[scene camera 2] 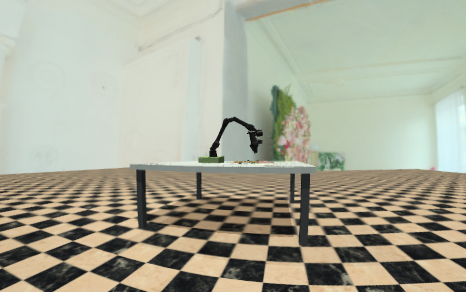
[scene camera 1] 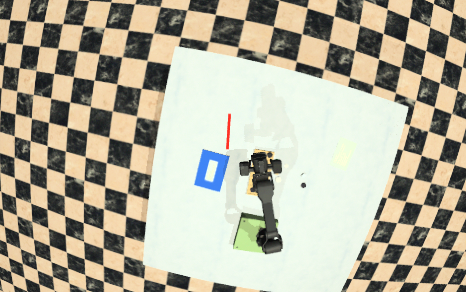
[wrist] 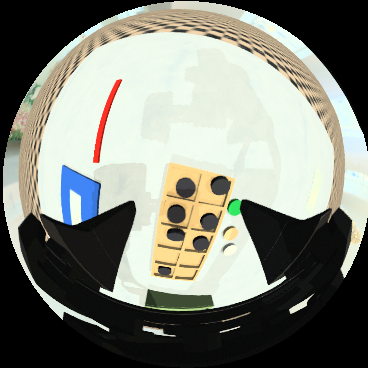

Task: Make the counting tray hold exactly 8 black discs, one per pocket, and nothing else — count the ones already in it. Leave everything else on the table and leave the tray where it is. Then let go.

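Observation:
The tan counting tray (scene camera 1: 249,192) (wrist: 175,172) has two columns of pockets. In the wrist view, black discs lie in both columns of the three rows farthest from the arm's base, among them a far left disc (wrist: 185,187) and a far right disc (wrist: 220,185). The fourth row is empty. The row nearest the base has a black disc (wrist: 164,270) at left and an empty pocket at right. A loose black disc (scene camera 1: 303,185) lies right of the tray. My gripper (scene camera 2: 255,151) (wrist: 188,205) is open and empty, raised above the tray.
A green disc (wrist: 234,207), a tan disc (wrist: 230,233) and a white disc (wrist: 229,249) lie close to the tray's right side. A blue frame (scene camera 1: 202,170) (wrist: 80,181) and a red bar (scene camera 1: 228,131) (wrist: 103,125) lie left. A green block (scene camera 1: 245,232) is under the arm's base.

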